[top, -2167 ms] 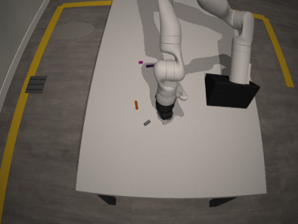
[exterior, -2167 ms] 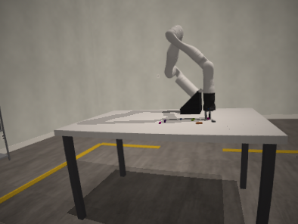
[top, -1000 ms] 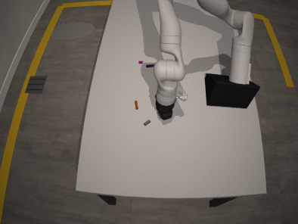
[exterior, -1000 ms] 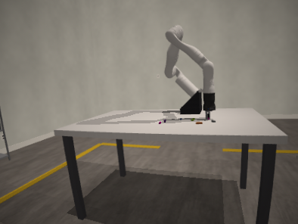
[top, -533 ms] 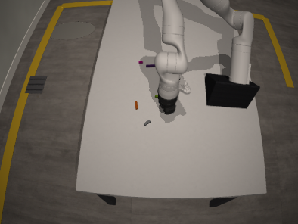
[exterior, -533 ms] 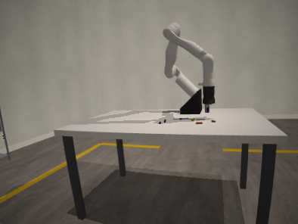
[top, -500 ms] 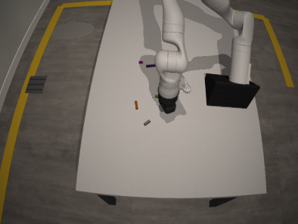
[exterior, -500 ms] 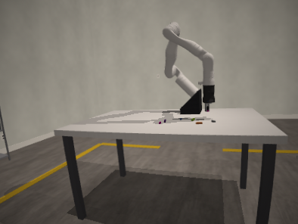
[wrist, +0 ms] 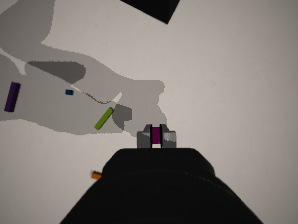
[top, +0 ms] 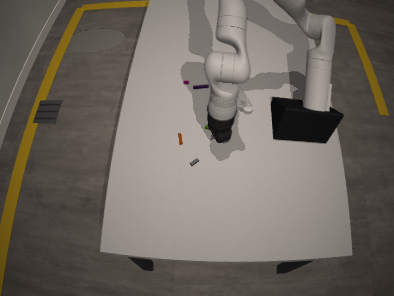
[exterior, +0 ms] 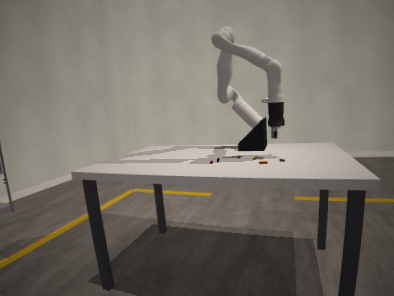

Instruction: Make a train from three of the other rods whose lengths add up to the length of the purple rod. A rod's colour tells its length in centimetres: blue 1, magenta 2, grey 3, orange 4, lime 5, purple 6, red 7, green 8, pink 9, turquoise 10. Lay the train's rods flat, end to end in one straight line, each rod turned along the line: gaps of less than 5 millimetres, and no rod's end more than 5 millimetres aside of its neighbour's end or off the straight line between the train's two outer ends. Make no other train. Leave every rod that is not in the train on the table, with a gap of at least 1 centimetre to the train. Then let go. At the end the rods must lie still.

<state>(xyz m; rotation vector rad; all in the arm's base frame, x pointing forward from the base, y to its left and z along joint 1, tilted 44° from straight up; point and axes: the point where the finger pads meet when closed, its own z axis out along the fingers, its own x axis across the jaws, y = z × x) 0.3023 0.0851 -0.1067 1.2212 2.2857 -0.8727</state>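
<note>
Now: the small blue rod 180 mm to the right of my hand, 110 mm below it and 40 mm ahead of it. The rest, counted from my hand: lime rod: 110 mm below, 90 mm to the right, 40 mm ahead; then grey rod: 110 mm below, 90 mm ahead, 40 mm to the left; then orange rod: 150 mm ahead, 110 mm below, 40 mm to the right.
</note>
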